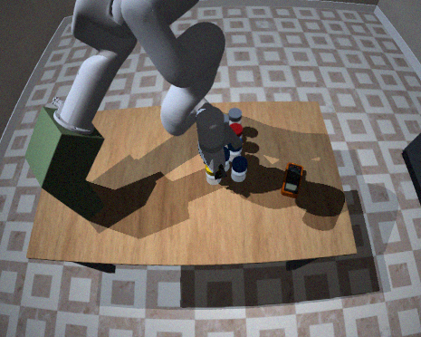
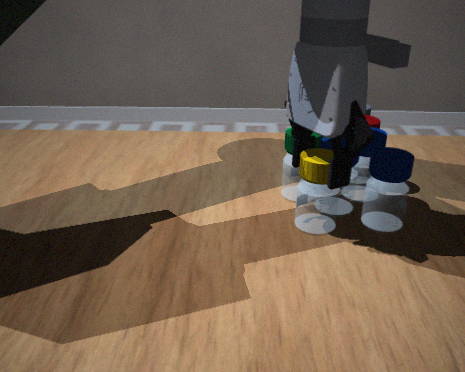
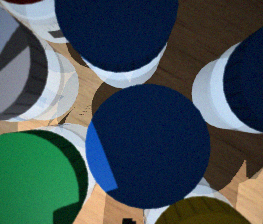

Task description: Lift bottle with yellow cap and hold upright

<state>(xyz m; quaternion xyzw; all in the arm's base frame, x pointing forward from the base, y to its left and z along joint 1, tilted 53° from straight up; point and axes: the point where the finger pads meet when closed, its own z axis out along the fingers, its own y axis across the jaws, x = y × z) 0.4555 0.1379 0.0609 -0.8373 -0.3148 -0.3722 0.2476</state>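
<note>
The yellow-capped bottle is 4 cm below my hand. Also, from my hand: red-capped bottle 2 cm ahead, 18 cm to the left, 4 cm below; multimeter 28 cm ahead, 9 cm to the left, 8 cm below; green-capped bottle 5 cm behind, 8 cm to the left, 4 cm below.
</note>
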